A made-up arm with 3 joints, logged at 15 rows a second.
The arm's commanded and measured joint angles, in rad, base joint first. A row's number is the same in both.
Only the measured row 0 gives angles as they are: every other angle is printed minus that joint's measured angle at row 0.
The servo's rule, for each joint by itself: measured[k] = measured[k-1] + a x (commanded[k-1-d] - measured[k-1]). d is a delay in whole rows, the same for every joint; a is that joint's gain. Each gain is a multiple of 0.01, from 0.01 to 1. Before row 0 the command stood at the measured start. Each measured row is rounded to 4 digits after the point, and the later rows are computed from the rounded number. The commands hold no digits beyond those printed.
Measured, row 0:
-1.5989, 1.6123, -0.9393
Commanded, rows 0 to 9:
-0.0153, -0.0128, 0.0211
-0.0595, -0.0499, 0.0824
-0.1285, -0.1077, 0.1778
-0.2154, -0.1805, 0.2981
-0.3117, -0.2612, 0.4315
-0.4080, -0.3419, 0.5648
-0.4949, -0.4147, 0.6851
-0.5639, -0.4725, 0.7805
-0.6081, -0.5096, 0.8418
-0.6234, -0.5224, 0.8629
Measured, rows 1 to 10:
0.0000, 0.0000, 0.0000
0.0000, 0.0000, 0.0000
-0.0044, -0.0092, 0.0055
-0.0204, -0.0385, 0.0255
-0.0517, -0.0883, 0.0651
-0.0992, -0.1547, 0.1257
-0.1608, -0.2314, 0.2052
-0.2325, -0.3110, 0.2987
-0.3086, -0.3857, 0.3992
-0.3826, -0.4482, 0.4983
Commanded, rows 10 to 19:
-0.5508, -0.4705, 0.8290
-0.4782, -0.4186, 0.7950
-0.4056, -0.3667, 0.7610
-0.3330, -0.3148, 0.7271
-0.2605, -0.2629, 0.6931
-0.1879, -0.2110, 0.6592
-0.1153, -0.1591, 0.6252
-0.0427, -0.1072, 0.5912
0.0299, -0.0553, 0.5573
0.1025, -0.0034, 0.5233
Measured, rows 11 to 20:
-0.4480, -0.4924, 0.5876
-0.4989, -0.5140, 0.6592
-0.5140, -0.4827, 0.7033
-0.5036, -0.4365, 0.7271
-0.4752, -0.3862, 0.7359
-0.4340, -0.3348, 0.7336
-0.3837, -0.2830, 0.7231
-0.3269, -0.2312, 0.7065
-0.2655, -0.1793, 0.6854
-0.2009, -0.1274, 0.6609

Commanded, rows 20 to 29:
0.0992, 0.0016, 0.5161
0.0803, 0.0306, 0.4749
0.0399, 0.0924, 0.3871
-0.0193, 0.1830, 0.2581
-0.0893, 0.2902, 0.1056
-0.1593, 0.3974, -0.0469
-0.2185, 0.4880, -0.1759
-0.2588, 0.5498, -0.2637
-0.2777, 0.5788, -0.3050
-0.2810, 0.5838, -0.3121
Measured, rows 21 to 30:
-0.1340, -0.0755, 0.6340
-0.0654, -0.0236, 0.6052
-0.0177, -0.0055, 0.5820
0.0107, 0.0205, 0.5542
0.0192, 0.0723, 0.5108
0.0080, 0.1520, 0.4451
-0.0202, 0.2515, 0.3568
-0.0605, 0.3565, 0.2518
-0.1063, 0.4512, 0.1406
-0.1505, 0.5222, 0.0355

